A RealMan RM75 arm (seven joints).
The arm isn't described. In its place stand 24 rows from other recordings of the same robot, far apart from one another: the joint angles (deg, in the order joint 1, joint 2, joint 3, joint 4, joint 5, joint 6, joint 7), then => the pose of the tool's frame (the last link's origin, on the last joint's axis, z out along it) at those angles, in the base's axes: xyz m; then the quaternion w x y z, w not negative.
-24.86, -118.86, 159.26, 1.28, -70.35, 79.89, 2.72 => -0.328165, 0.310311, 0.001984, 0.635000, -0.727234, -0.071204, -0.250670
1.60, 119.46, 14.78, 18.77, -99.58, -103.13, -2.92 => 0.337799, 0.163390, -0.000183, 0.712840, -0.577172, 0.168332, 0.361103
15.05, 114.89, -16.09, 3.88, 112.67, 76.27, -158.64 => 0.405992, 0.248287, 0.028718, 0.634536, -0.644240, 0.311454, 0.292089
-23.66, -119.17, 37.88, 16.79, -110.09, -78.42, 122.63 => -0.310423, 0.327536, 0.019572, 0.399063, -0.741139, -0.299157, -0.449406
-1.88, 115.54, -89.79, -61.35, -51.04, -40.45, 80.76 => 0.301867, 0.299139, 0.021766, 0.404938, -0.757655, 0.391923, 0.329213
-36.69, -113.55, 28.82, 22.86, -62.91, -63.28, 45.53 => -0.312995, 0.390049, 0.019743, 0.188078, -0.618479, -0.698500, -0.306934
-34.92, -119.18, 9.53, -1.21, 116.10, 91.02, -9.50 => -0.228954, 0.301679, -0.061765, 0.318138, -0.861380, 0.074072, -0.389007
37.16, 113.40, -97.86, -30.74, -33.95, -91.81, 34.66 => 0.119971, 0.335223, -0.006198, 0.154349, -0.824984, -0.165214, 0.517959
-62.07, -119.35, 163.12, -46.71, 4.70, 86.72, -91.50 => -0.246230, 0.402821, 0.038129, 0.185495, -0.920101, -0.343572, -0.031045
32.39, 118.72, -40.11, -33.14, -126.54, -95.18, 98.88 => 0.267714, 0.301810, -0.025032, 0.020173, 0.908284, -0.379268, -0.175409
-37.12, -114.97, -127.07, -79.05, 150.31, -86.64, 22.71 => -0.205497, 0.400223, 0.115886, 0.331338, -0.800838, -0.498832, 0.006325
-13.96, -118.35, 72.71, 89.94, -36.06, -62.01, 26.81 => -0.242472, 0.356197, 0.079669, 0.415283, -0.807585, -0.417748, -0.028856
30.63, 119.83, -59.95, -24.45, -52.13, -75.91, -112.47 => 0.221467, 0.375839, 0.015020, 0.524366, -0.261308, -0.757231, -0.288721
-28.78, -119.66, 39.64, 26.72, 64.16, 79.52, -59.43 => -0.256348, 0.370205, 0.060456, 0.405443, -0.737583, -0.195831, -0.503227
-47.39, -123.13, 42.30, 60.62, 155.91, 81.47, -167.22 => -0.197050, 0.414729, 0.029243, 0.229330, -0.728091, -0.644702, -0.040624
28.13, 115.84, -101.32, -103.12, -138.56, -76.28, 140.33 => 0.073269, 0.309415, -0.019358, 0.186744, -0.980410, 0.018435, -0.059866
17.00, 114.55, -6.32, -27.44, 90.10, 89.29, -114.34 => 0.373419, 0.275078, 0.130106, 0.507817, -0.687156, 0.276973, 0.439573
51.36, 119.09, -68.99, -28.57, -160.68, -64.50, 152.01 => 0.263941, 0.388276, -0.056690, 0.203591, -0.825964, 0.464158, -0.246761
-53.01, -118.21, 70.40, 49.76, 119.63, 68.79, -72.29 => -0.086549, 0.426081, -0.034900, 0.146714, -0.963579, 0.222398, -0.023016
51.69, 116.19, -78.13, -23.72, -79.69, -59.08, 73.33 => 0.134231, 0.422532, -0.065220, 0.159301, -0.959380, 0.091197, 0.214233
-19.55, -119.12, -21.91, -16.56, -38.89, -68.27, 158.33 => -0.286171, 0.253539, -0.106801, 0.345375, -0.838093, -0.249740, -0.340509
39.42, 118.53, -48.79, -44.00, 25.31, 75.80, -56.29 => 0.292800, 0.369131, -0.001279, 0.167723, -0.882631, 0.422593, -0.119358
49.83, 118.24, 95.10, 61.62, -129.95, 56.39, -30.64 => 0.067823, 0.430073, -0.041423, 0.227355, -0.933527, 0.270340, 0.061264
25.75, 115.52, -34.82, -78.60, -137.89, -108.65, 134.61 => 0.272089, 0.303833, 0.130602, 0.179104, -0.842229, 0.506696, 0.042794
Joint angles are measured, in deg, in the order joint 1, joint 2, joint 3, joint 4, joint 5, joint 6, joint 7. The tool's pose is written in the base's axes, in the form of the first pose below.
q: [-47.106, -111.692, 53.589, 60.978, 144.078, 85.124, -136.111]
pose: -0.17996, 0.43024, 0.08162, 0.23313, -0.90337, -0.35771, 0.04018
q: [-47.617, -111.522, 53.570, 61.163, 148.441, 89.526, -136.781]
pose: -0.18746, 0.42199, 0.08288, 0.21757, -0.89965, -0.36830, 0.08739
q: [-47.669, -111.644, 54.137, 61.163, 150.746, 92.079, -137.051]
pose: -0.19239, 0.41539, 0.08081, 0.20397, -0.89711, -0.37405, 0.11698
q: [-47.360, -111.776, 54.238, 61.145, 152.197, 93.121, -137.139]
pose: -0.19791, 0.41136, 0.08025, 0.19940, -0.89347, -0.38003, 0.13243
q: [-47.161, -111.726, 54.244, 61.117, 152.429, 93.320, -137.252]
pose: -0.20008, 0.41023, 0.08065, 0.19878, -0.89184, -0.38315, 0.13528
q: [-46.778, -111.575, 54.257, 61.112, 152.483, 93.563, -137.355]
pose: -0.20327, 0.40858, 0.08167, 0.19790, -0.88986, -0.38739, 0.13753
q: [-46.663, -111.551, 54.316, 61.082, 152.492, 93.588, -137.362]
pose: -0.20420, 0.40809, 0.08164, 0.19747, -0.88943, -0.38827, 0.13840
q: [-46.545, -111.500, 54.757, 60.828, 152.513, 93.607, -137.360]
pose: -0.20560, 0.40720, 0.08041, 0.19505, -0.88923, -0.38848, 0.14248
